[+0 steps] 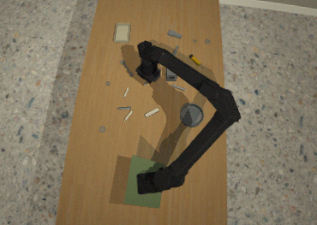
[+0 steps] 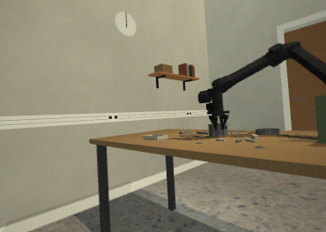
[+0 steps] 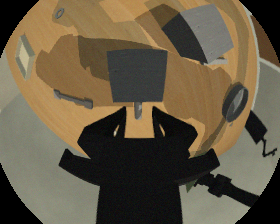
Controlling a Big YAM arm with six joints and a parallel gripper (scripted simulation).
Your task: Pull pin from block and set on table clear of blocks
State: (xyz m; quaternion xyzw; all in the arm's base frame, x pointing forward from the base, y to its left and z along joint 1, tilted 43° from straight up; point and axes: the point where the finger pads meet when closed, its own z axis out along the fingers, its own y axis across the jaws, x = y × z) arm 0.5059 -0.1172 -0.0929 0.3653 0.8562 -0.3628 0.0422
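My hand is 10 mm short of the slim grey pin, 10 mm to the left of it and 20 mm above it. From my hand the other things lie so: shallow tray (350 mm ahead, 130 mm to the left, 40 mm below); then round dish (200 mm behind, 210 mm to the right, 40 mm below); then white stick (170 mm behind, 10 mm to the right, 40 mm below).
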